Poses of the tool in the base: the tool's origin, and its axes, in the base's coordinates. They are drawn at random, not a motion.
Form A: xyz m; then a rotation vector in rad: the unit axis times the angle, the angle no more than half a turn.
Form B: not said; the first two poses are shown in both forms.
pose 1, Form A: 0.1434 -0.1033 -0.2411 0.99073 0.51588 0.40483
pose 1, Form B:
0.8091 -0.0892 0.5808 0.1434
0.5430 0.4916 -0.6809 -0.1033
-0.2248 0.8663 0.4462 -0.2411
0 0 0 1

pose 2, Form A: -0.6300 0.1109 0.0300 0.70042 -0.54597 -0.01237
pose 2, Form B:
0.8604 -0.1682 -0.4810 -0.6300
-0.1898 0.7703 -0.6087 0.1109
0.4729 0.6151 0.6309 0.0300
0 0 0 1

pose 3, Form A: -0.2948 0.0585 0.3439 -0.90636 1.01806 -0.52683
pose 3, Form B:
0.4519 -0.0265 0.8917 -0.2948
-0.7432 0.5416 0.3928 0.0585
-0.4933 -0.8402 0.2250 0.3439
0 0 0 1

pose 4, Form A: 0.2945 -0.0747 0.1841 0.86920 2.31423 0.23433
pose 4, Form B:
-0.5715 0.5265 0.6294 0.2945
0.6420 0.7646 -0.0567 -0.0747
-0.5111 0.3717 -0.7750 0.1841
0 0 0 1

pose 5, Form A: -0.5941 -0.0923 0.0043 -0.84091 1.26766 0.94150
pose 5, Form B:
0.0523 -0.9190 0.3909 -0.5941
0.1086 0.3943 0.9125 -0.0923
-0.9927 -0.0053 0.1204 0.0043
0 0 0 1

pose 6, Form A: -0.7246 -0.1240 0.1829 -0.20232 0.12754 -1.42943
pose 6, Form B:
0.1383 0.9682 0.2083 -0.7246
-0.9898 0.1280 0.0623 -0.1240
0.0336 -0.2148 0.9761 0.1829
0 0 0 1

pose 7, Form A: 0.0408 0.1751 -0.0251 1.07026 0.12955 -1.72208
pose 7, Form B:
-0.0438 0.8077 -0.5880 0.0408
-0.7106 -0.4389 -0.5499 0.1751
-0.7022 0.3937 0.5932 -0.0251
0 0 0 1

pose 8, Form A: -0.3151 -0.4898 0.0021 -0.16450 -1.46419 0.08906
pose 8, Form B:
0.1058 0.0400 -0.9936 -0.3151
0.1602 0.9855 0.0568 -0.4898
0.9814 -0.1651 0.0979 0.0021
0 0 0 1

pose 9, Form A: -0.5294 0.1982 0.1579 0.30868 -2.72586 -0.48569
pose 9, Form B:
-0.9136 -0.1493 -0.3781 -0.5294
-0.2707 0.9173 0.2919 0.1982
0.3033 0.3691 -0.8785 0.1579
0 0 0 1

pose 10, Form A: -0.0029 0.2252 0.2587 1.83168 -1.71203 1.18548
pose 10, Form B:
-0.0898 -0.9420 0.3235 -0.0029
-0.6342 -0.1964 -0.7478 0.2252
0.7679 -0.2723 -0.5798 0.2587
0 0 0 1

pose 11, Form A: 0.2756 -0.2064 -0.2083 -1.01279 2.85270 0.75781
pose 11, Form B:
-0.7891 -0.5984 -0.1384 0.2756
-0.5882 0.6714 0.4508 -0.2064
-0.1768 0.4371 -0.8818 -0.2083
0 0 0 1

